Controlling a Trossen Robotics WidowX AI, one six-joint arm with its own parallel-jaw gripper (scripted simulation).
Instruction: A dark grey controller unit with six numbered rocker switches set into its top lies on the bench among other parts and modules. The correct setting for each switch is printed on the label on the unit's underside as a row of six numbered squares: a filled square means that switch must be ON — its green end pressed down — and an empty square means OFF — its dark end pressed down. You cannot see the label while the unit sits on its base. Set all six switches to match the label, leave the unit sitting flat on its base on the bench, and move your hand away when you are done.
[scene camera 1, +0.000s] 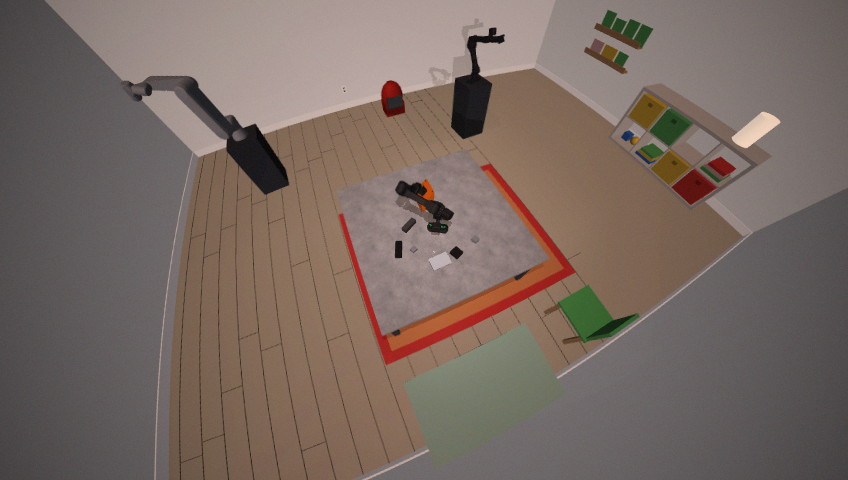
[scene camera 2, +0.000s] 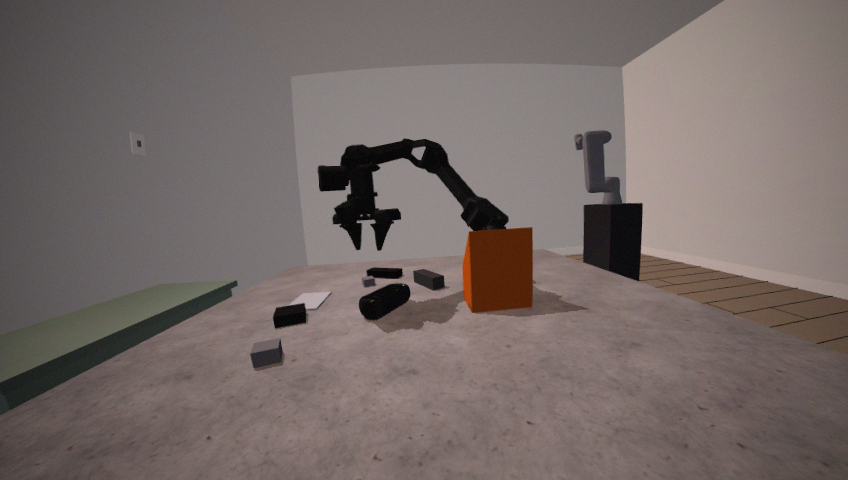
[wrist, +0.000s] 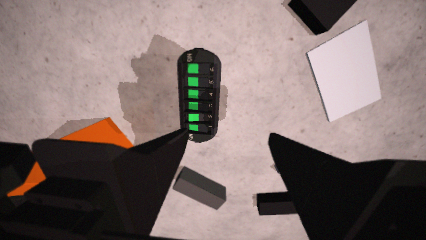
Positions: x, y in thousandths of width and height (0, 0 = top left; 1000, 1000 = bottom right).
The gripper (scene camera 2: 435, 522) is open, holding nothing. Further things: a small grey box (scene camera 2: 318, 734), a white sheet (wrist: 809, 285) and a black bar (wrist: 649, 848).
The gripper also shows in the wrist view (wrist: 536, 565). The wrist view does not show the small grey box: it is out of frame.
